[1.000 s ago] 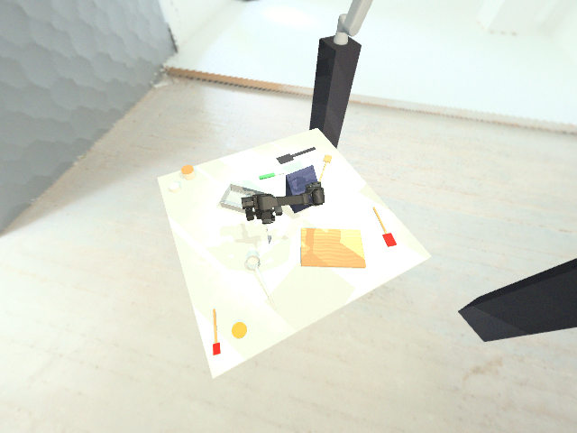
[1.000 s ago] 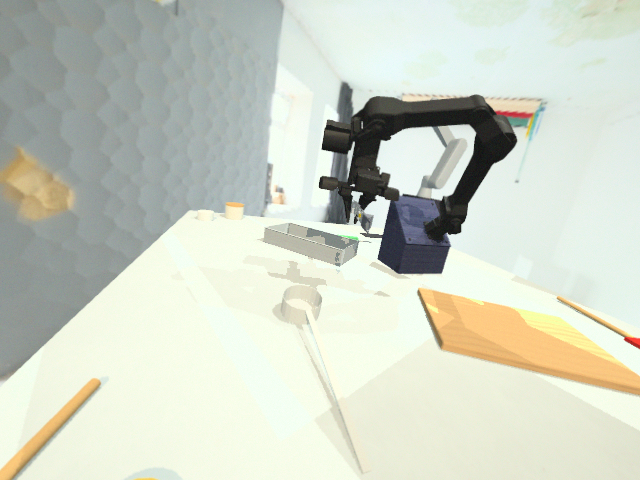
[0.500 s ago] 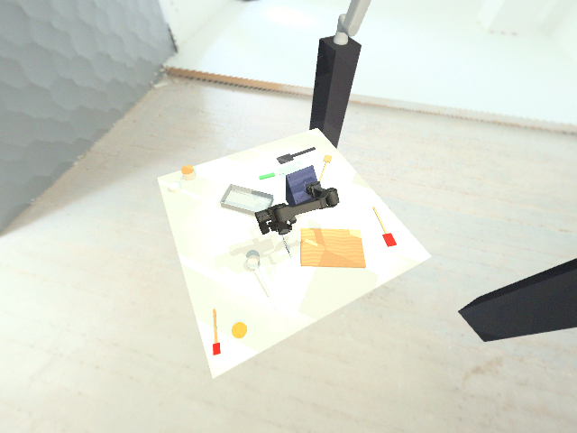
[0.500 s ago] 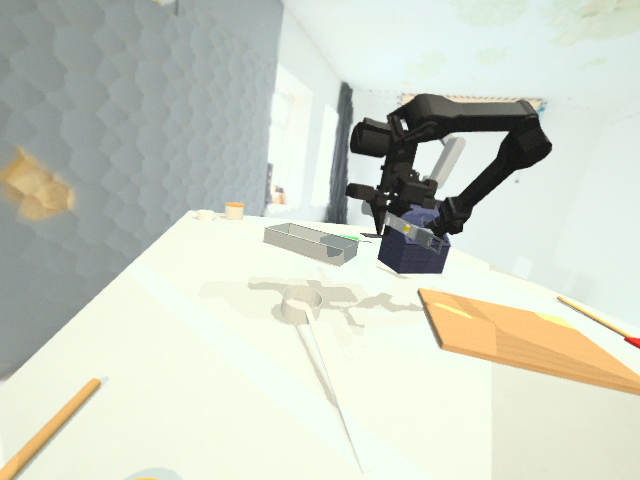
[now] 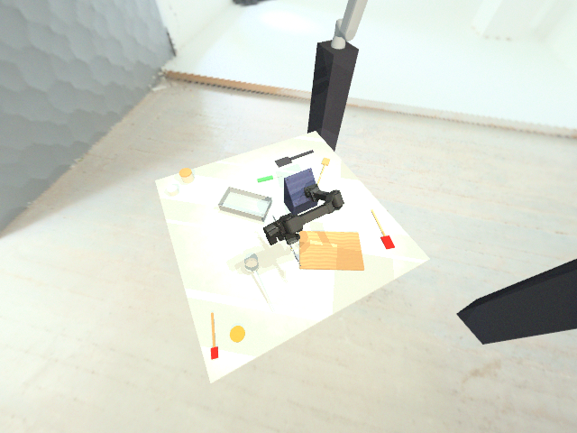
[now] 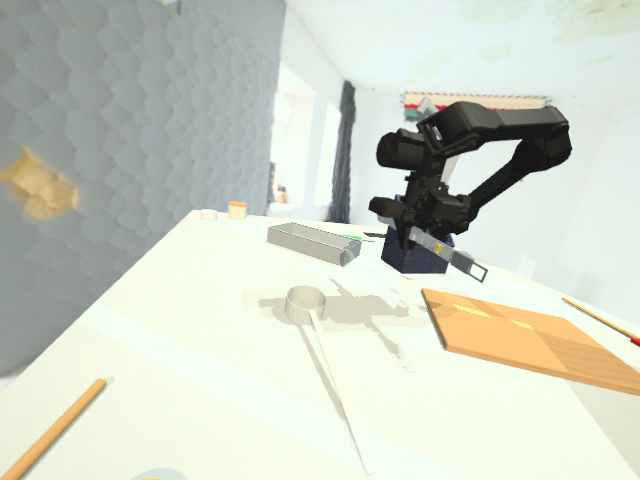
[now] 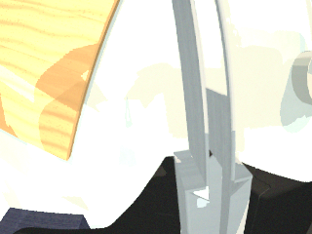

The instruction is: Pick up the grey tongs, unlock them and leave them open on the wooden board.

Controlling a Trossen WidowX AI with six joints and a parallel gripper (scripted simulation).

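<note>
The wooden board lies 24 cm behind my gripper tip, 12 cm to the left of it and 13 cm below it. From my gripper tip the other things lie so: black spatula (42 cm behind, 66 cm to the right, 14 cm below); roasting tin (7 cm ahead, 40 cm to the right, 11 cm below); yellow lock piece (8 cm to the left, 3 cm above).
</note>
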